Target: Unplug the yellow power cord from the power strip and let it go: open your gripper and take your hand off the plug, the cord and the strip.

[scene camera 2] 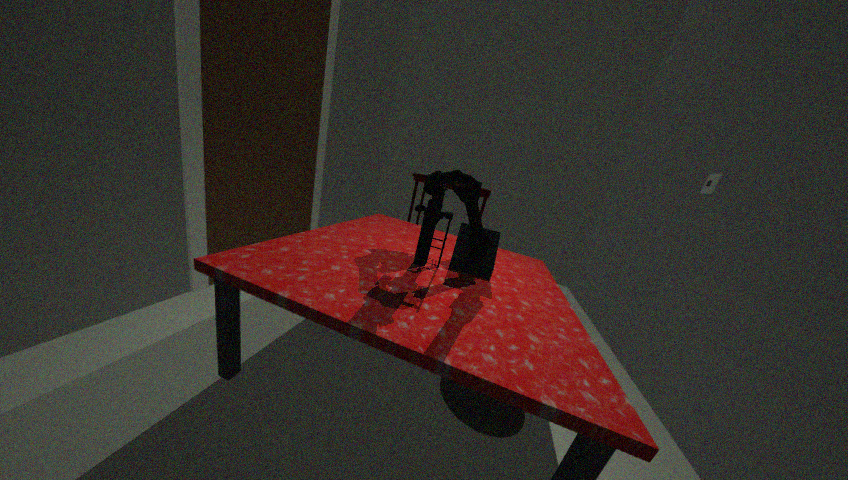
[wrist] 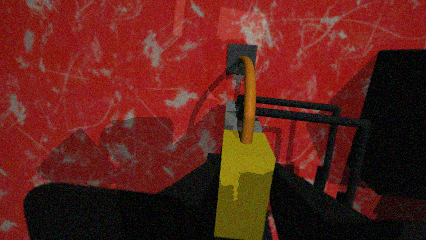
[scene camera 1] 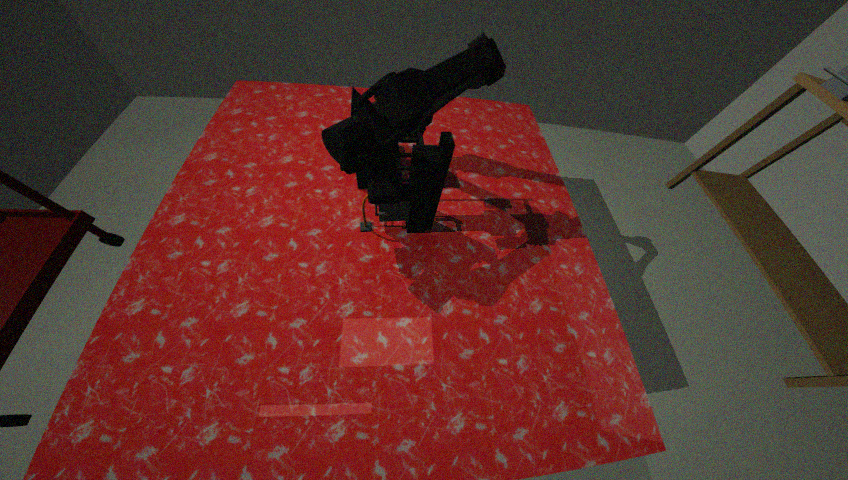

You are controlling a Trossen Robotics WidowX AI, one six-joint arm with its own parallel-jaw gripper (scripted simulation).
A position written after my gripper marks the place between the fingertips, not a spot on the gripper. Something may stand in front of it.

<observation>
In view: my gripper (scene camera 1: 382, 191).
My gripper is seen too in the wrist view (wrist: 244, 168).
</observation>
